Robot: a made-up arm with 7 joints. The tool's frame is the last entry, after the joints.
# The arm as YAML. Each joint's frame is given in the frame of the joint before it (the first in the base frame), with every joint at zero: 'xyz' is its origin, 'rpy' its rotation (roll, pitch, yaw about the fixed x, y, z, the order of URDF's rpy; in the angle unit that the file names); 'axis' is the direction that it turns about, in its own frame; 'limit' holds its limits. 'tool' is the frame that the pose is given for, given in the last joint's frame.
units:
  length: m
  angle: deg
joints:
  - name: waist
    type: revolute
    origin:
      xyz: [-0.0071, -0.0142, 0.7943]
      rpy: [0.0, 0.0, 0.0]
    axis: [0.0, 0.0, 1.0]
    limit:
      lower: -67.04
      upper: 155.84
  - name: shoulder
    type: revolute
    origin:
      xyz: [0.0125, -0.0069, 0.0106]
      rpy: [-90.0, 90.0, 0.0]
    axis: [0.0, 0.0, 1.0]
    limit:
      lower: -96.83
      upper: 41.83
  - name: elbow
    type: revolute
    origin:
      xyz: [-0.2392, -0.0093, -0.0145]
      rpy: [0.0, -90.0, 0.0]
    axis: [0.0, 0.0, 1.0]
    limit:
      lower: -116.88
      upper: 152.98
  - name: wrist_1
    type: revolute
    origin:
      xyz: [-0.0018, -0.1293, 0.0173]
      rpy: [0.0, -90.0, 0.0]
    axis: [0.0, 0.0, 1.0]
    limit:
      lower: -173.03
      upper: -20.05
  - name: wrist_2
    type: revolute
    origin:
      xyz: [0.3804, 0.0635, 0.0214]
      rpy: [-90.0, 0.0, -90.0]
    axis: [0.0, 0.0, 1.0]
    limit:
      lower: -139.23
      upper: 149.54
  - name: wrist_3
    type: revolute
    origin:
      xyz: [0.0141, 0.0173, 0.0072]
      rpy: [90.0, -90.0, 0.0]
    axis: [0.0, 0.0, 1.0]
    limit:
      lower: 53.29
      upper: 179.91
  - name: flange
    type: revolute
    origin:
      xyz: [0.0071, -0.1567, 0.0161]
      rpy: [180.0, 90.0, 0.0]
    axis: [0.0, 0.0, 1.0]
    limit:
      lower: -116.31
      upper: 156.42
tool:
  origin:
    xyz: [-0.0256, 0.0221, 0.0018]
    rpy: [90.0, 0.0, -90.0]
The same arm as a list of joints. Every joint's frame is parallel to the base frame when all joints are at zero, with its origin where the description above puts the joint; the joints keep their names.
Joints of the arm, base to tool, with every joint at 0 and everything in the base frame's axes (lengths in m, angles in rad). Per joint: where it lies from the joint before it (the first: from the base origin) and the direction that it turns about. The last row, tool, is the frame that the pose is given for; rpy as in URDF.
waist: offset -0.0071 -0.0142 0.7943 axis +z
shoulder: offset 0.0125 -0.0069 0.0106 axis +y
elbow: offset 0.0093 -0.0145 0.2392 axis +z
wrist_1: offset 0.1293 -0.0018 0.0173 axis -y
wrist_2: offset -0.0635 -0.0214 0.3804 axis +z
wrist_3: offset 0.0141 0.0173 0.0072 axis -y
flange: offset 0.1567 -0.0161 0.0071 axis -z
tool: offset 0.0221 -0.0256 -0.0018 rpy -1.5708 0.0000 3.1416
Joint limits (rad, base to tool): -1.1701..2.7199 -1.6900..0.7301 -2.0399..2.6700 -3.0199..-0.3499 -2.4300..2.6100 0.9301..3.1400 -2.0300..2.7300

